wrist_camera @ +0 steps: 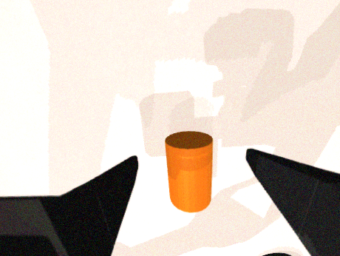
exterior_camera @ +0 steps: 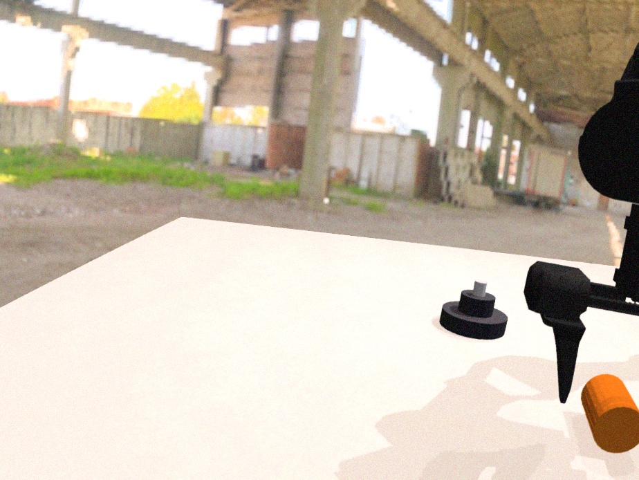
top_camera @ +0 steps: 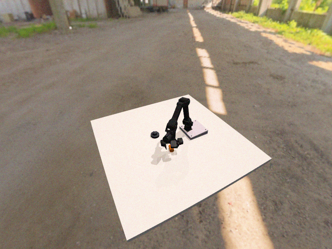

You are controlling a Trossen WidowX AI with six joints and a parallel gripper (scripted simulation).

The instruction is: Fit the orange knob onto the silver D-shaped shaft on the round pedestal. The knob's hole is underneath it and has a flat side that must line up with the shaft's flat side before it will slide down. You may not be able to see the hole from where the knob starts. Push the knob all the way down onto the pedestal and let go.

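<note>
Now: the orange knob 10 mm below my gripper tip. Round my gripper tip: black round pedestal (30 mm ahead, 260 mm to the right).
</note>
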